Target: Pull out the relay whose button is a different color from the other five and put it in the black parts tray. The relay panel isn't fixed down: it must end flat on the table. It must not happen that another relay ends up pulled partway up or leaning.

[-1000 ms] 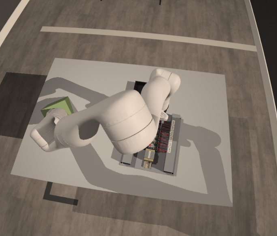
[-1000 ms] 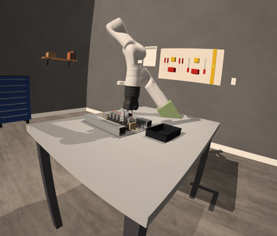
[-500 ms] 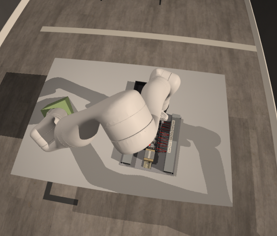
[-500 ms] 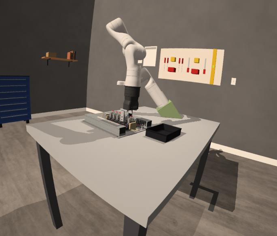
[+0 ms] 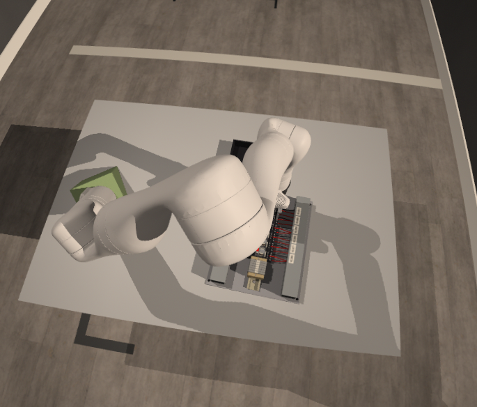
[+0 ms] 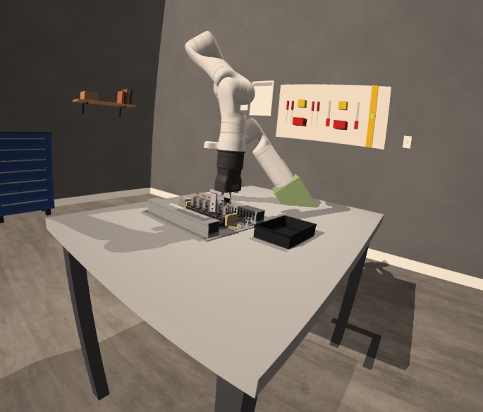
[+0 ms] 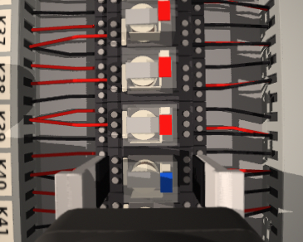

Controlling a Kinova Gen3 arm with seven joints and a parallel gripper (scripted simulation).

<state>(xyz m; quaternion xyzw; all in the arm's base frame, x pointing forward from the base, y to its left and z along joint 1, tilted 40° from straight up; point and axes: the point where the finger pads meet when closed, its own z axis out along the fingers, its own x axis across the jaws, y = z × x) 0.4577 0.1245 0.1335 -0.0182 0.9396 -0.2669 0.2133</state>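
Now: the relay 10 mm below my hand. From my hand the other things lie so: black parts tray: 60 mm behind, 200 mm to the left, 40 mm below; relay panel: 10 mm behind, 70 mm to the right, 30 mm below.
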